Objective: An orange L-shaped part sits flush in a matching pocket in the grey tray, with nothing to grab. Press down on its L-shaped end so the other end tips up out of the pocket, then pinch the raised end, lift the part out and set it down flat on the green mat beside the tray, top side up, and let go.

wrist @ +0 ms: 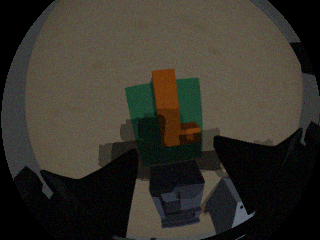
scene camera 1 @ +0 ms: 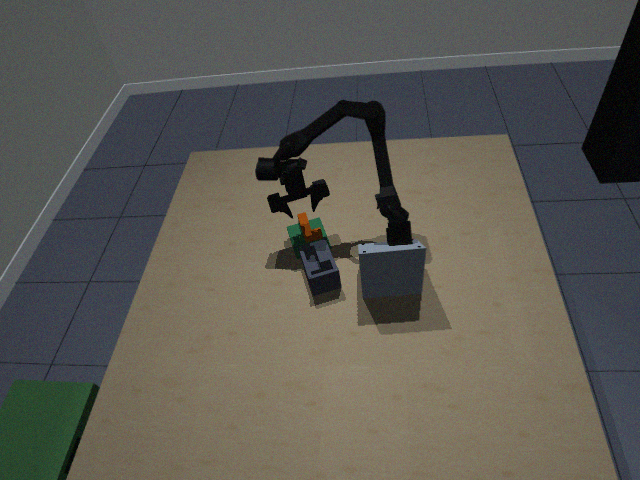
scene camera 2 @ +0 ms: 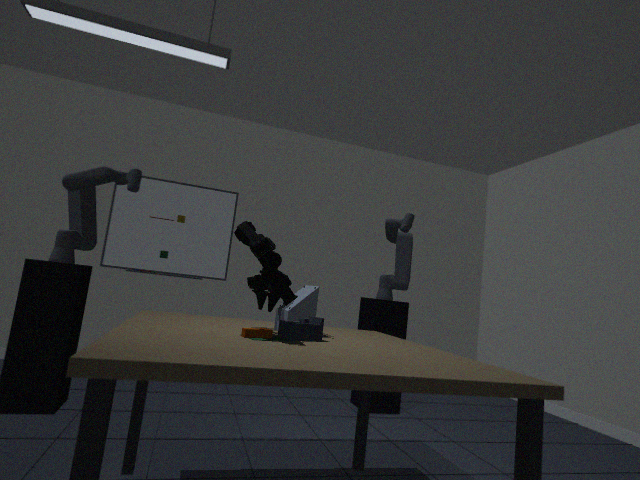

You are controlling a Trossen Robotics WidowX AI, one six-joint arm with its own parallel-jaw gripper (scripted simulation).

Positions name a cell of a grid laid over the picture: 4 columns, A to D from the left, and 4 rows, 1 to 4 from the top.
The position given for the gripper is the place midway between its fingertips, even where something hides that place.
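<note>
Scene camera 1 shows the gripper (scene camera 1: B2), which is open and holds nothing. The gripper (scene camera 2: B3) is visible to scene camera 2 as well. Through the wrist camera the gripper (wrist: C3) appears again, together with an orange L-shaped part (wrist: C3) and a green mat (wrist: B2).
</note>
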